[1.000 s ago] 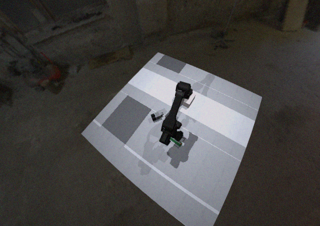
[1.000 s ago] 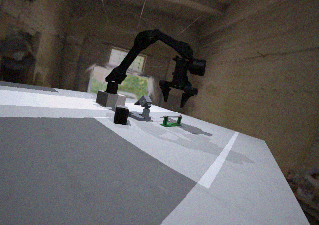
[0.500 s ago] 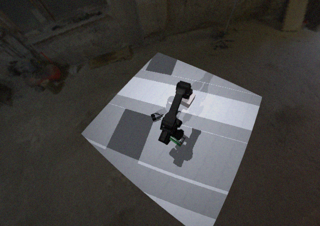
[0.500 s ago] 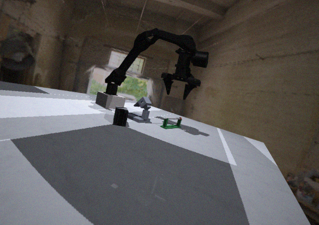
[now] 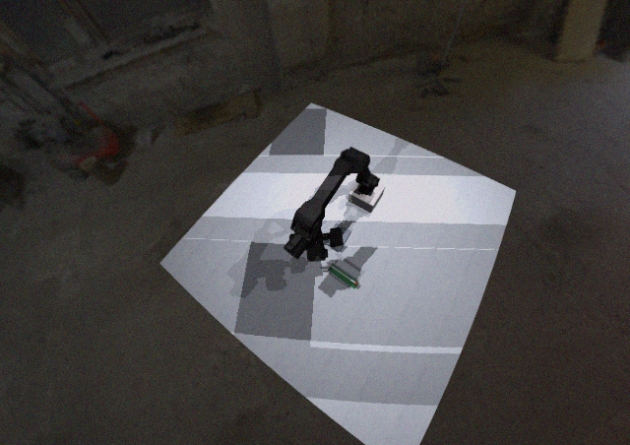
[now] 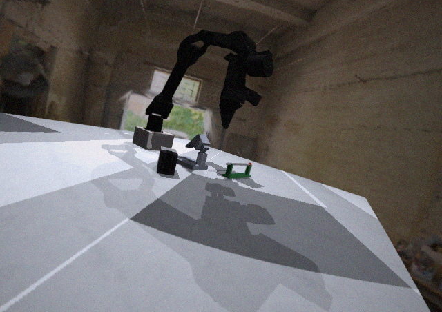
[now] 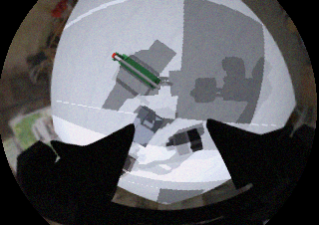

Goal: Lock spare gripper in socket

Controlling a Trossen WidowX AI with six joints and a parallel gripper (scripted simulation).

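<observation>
Now: the black spare gripper 120 mm below my gripper tip, 110 mm to the right of it and 100 mm behind it. From my gripper tip the other things lie so: green cradle: 130 mm below, 120 mm to the left, 30 mm ahead; then grey mount: 100 mm below, 100 mm behind, 30 mm to the left.
</observation>
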